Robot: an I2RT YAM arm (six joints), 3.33 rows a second.
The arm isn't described. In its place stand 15 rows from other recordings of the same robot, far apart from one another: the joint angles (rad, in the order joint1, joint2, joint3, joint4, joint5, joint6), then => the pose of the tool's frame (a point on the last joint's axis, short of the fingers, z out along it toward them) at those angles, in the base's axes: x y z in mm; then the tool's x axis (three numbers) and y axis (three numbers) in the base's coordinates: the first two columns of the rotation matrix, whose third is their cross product.
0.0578, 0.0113, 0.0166, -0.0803, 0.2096, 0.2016 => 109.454 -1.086 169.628 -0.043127 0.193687 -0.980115 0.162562 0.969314 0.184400
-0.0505, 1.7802, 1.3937, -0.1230, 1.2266, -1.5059 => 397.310 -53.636 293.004 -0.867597 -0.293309 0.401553 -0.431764 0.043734 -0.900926
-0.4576, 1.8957, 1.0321, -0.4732, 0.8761, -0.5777 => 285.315 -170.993 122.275 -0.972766 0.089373 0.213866 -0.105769 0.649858 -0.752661
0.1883, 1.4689, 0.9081, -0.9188, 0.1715, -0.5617 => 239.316 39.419 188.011 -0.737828 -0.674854 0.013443 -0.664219 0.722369 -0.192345
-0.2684, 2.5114, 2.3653, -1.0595, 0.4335, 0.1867 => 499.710 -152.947 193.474 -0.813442 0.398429 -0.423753 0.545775 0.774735 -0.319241
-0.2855, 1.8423, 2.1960, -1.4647, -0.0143, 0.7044 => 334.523 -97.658 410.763 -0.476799 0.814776 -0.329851 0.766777 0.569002 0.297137
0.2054, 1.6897, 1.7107, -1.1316, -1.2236, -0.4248 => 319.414 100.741 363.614 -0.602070 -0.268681 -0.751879 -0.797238 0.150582 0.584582
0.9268, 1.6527, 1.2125, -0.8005, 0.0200, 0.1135 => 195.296 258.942 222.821 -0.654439 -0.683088 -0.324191 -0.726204 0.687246 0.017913
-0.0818, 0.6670, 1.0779, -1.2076, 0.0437, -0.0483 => 89.386 -8.888 351.342 -0.717242 0.010405 -0.696747 0.077529 0.994872 -0.064953
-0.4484, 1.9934, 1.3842, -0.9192, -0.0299, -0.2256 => 332.243 -158.656 153.805 -0.974195 0.220549 -0.047991 0.219841 0.975338 0.019631
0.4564, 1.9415, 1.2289, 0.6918, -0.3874, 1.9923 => 395.489 209.157 242.562 -0.674072 0.610240 0.416214 0.322699 -0.263572 0.909063
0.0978, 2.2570, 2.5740, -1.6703, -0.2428, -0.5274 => 421.920 49.996 345.129 -0.766041 -0.566030 -0.304615 -0.615600 0.782402 0.094256
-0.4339, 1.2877, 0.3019, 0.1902, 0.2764, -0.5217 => 184.029 -95.977 118.545 -0.849801 -0.134650 -0.509616 0.177908 0.836817 -0.517770
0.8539, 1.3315, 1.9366, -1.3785, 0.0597, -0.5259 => 135.095 151.766 482.173 -0.033302 -0.800858 -0.597928 -0.856973 0.330728 -0.395243
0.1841, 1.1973, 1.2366, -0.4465, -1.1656, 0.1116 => 236.798 77.374 394.015 -0.487355 -0.046094 -0.871986 -0.852811 0.239680 0.463969
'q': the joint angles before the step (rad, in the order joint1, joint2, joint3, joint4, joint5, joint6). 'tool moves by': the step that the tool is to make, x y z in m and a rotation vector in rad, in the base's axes. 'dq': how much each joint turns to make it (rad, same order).
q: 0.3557 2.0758 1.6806 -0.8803 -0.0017 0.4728
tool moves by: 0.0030 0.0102 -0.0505 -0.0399 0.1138 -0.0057
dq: 0.0198 0.1172 -0.0084 0.0051 0.0026 0.0255
